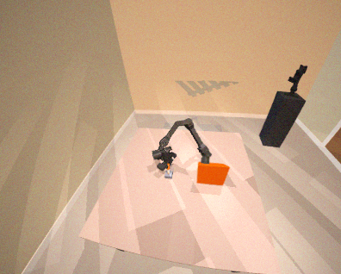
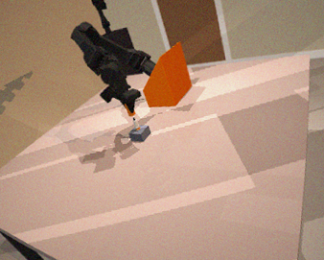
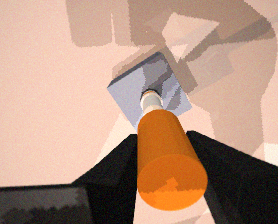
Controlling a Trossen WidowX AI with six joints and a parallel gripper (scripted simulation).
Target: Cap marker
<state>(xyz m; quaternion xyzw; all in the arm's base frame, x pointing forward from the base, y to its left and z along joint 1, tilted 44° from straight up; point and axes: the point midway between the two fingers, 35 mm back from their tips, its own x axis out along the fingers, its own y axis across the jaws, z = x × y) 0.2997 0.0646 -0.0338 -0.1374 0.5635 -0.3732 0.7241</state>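
The holder block lies 10 cm below my gripper tip. Also, from my gripper tip: orange cap: 1 cm above.
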